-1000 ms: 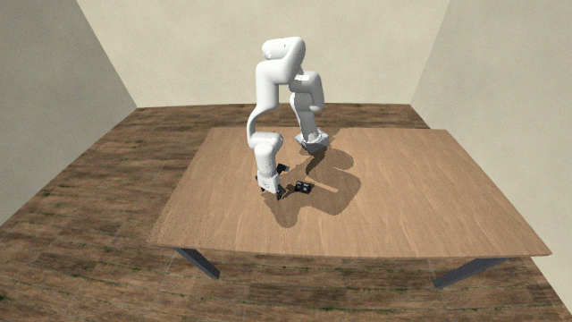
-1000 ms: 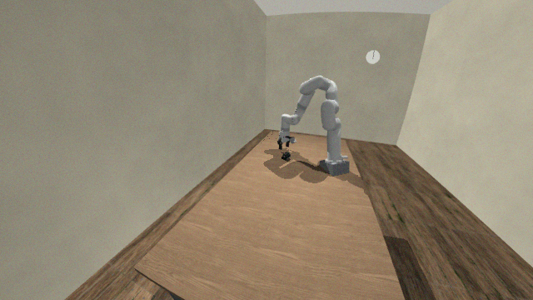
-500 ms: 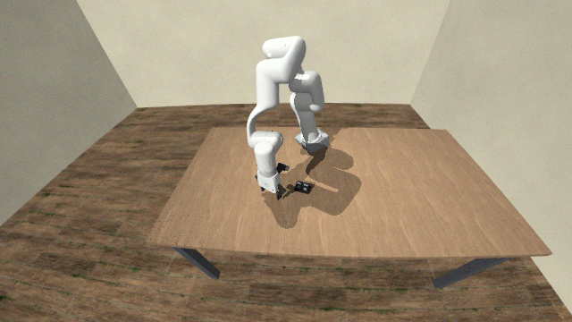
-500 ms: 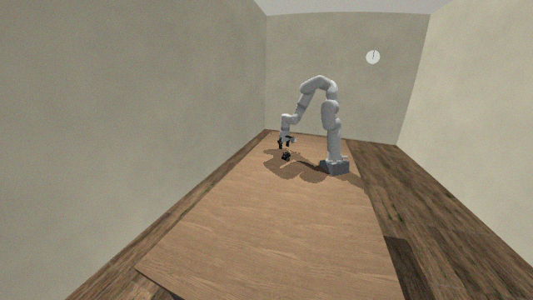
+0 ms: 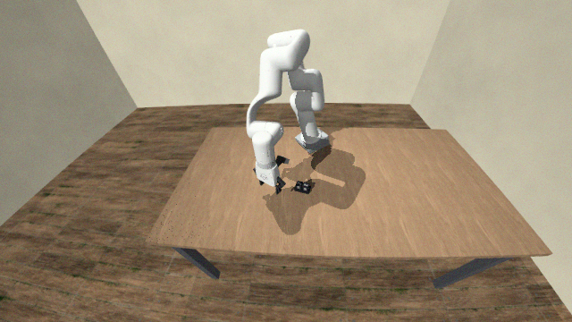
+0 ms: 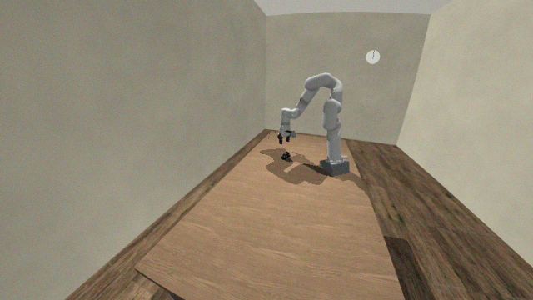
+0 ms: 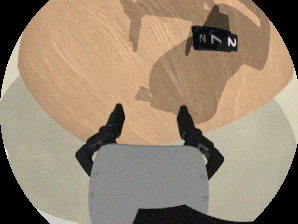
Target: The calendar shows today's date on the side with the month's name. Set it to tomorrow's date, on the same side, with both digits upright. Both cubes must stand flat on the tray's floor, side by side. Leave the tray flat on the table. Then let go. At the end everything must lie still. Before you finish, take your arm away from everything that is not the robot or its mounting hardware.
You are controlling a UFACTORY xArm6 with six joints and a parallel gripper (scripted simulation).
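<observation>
The calendar cube lies 50 mm behind my hand, 160 mm to the left of it and 50 mm below it.
</observation>
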